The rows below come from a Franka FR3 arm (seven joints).
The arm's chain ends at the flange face. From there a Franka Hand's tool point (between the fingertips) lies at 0.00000 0.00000 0.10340 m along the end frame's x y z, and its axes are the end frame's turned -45 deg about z.
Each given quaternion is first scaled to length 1.
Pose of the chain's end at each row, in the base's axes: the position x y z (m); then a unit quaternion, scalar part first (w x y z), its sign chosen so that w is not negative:
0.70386 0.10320 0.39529 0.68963 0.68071 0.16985 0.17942
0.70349 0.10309 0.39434 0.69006 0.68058 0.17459 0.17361
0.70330 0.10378 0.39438 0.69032 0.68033 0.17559 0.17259
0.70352 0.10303 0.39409 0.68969 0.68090 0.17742 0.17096
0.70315 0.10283 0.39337 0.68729 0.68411 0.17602 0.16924
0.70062 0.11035 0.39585 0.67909 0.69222 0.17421 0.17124
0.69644 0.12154 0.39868 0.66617 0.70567 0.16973 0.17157
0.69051 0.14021 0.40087 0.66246 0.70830 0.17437 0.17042
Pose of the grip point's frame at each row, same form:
0.75334 0.01242 0.39690 0.70580 0.56390 0.41742 -0.09815
0.75284 0.01224 0.39565 0.70397 0.56196 0.42175 -0.10368
0.75265 0.01293 0.39569 0.70382 0.56134 0.42257 -0.10472
0.75290 0.01219 0.39510 0.70261 0.56117 0.42448 -0.10599
0.75211 0.01176 0.39358 0.69974 0.56468 0.42442 -0.10666
0.74960 0.01931 0.39388 0.69293 0.57286 0.42585 -0.10167
0.74486 0.03035 0.39314 0.68112 0.58700 0.42686 -0.09642
0.73936 0.04932 0.39423 0.67725 0.58766 0.43215 -0.09607

